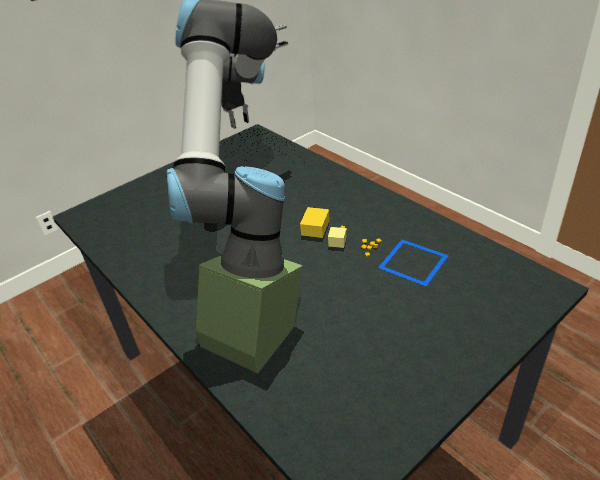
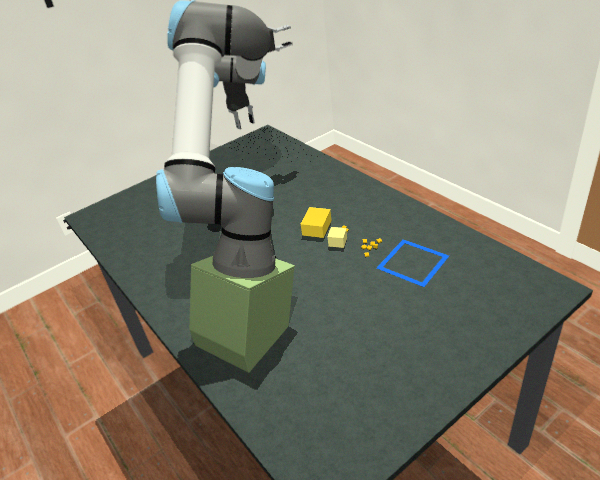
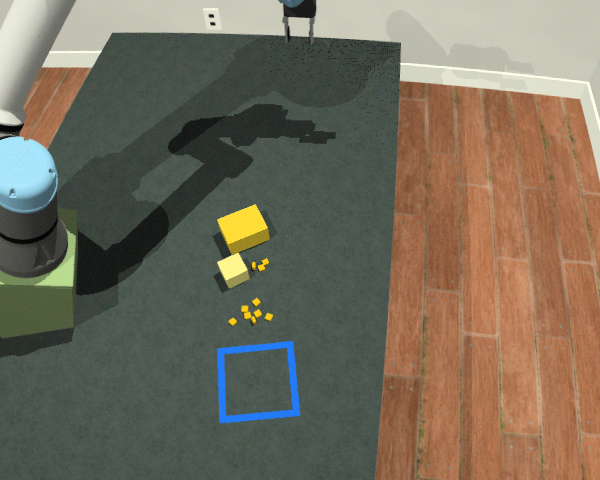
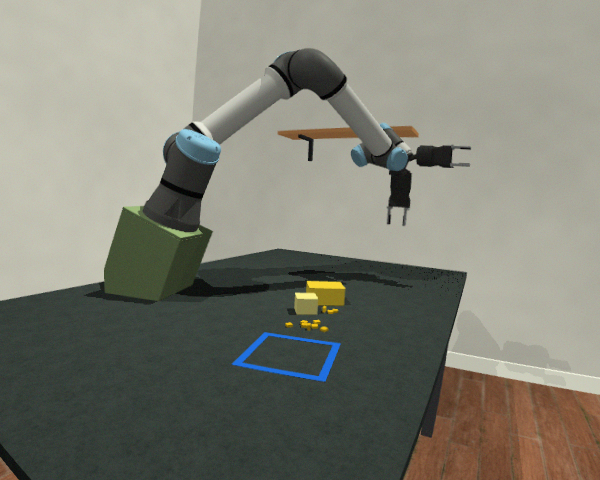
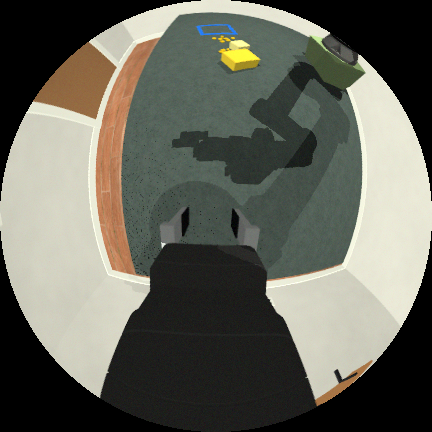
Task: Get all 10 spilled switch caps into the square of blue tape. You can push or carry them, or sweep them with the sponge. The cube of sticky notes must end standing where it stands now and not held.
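Frame: origin at the arm's base, x left, y back, z up, level; centimetres.
Seen in the pictures: hand, its tool point: (image 1: 239,120) (image 2: 244,121) (image 3: 299,35) (image 4: 396,220) (image 5: 209,220); arm's base, origin of its link: (image 1: 252,264) (image 2: 243,264) (image 3: 28,244) (image 4: 170,219).
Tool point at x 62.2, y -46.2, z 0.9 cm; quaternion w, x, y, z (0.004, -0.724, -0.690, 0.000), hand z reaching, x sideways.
Note:
Offsets run from my tool point to a thing's top centre.
My downward gripper (image 1: 239,123) (image 2: 245,124) (image 3: 299,42) (image 4: 396,224) (image 5: 210,222) is open and empty, high above the table's far end, away from the objects. The yellow sponge {dz -15.8, dx -45.0, dy +8.8 cm} (image 1: 314,221) (image 3: 243,228) (image 4: 325,293) (image 5: 240,59) lies flat. Close beside it stands the pale yellow cube of sticky notes {dz -16.5, dx -55.2, dy +9.5 cm} (image 1: 336,237) (image 3: 233,270) (image 4: 305,303) (image 5: 239,45). Three orange-yellow caps {dz -19.8, dx -53.2, dy +4.0 cm} (image 3: 261,267) lie beside the cube. Several more caps {dz -19.8, dx -63.9, dy +3.3 cm} (image 3: 257,313) {dz -19.1, dx -65.6, dy +3.9 cm} (image 1: 374,245) lie between the cube and the blue tape square (image 1: 424,248) (image 3: 221,385) (image 4: 280,372), outside the tape.
The second gripper (image 4: 470,156) on the bracket points sideways, open. The arm stands on a green block (image 1: 227,310) (image 3: 37,310) (image 4: 137,262) beside the objects. A wooden shelf (image 4: 330,133) is on the wall behind the arm. The dark table's long edge lies beyond the sponge and caps.

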